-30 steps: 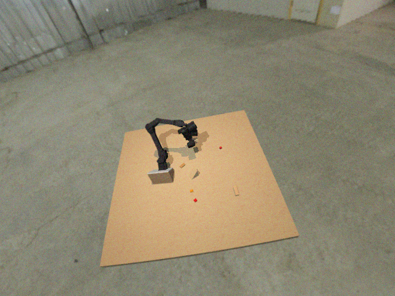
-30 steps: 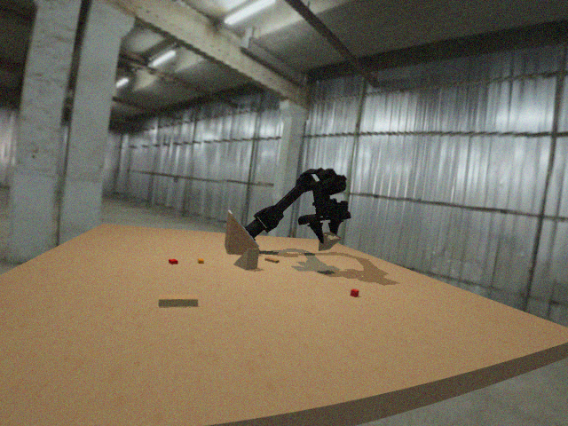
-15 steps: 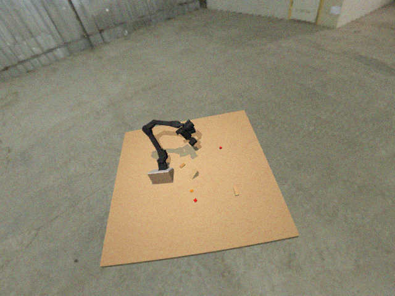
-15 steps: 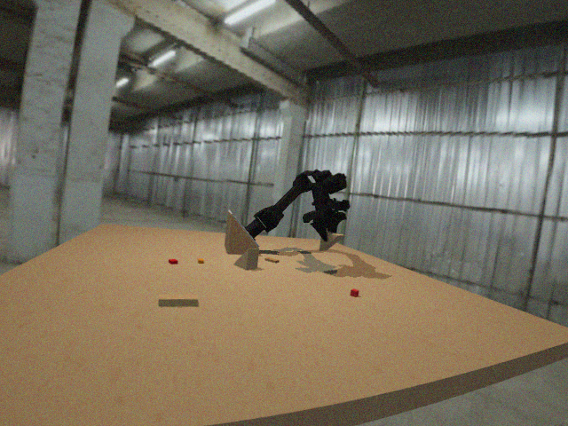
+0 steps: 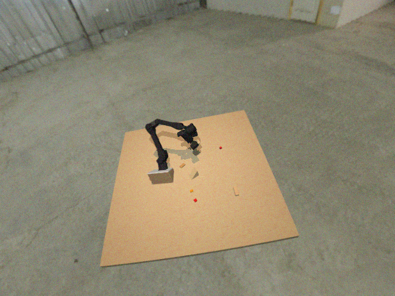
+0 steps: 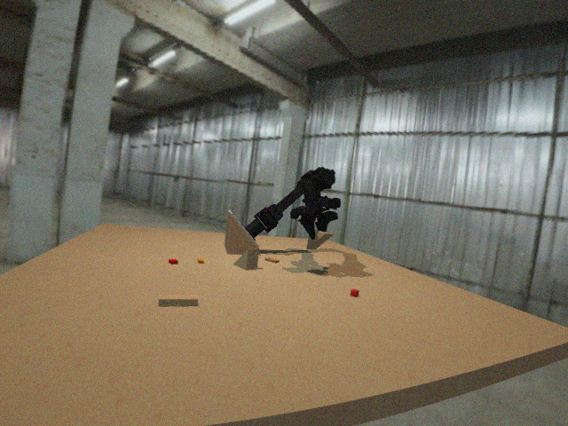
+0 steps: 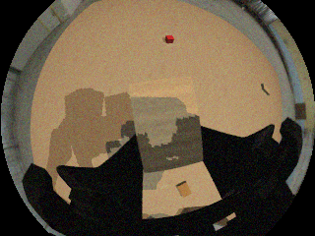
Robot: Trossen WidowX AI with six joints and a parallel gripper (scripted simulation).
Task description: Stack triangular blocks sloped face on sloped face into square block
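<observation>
My gripper tip is 37 cm to the left of the orange cube, 11 cm above it and 6 cm past it. Round my gripper tip: tan plank 41 cm to the right, 27 cm ahead, 11 cm below.
</observation>
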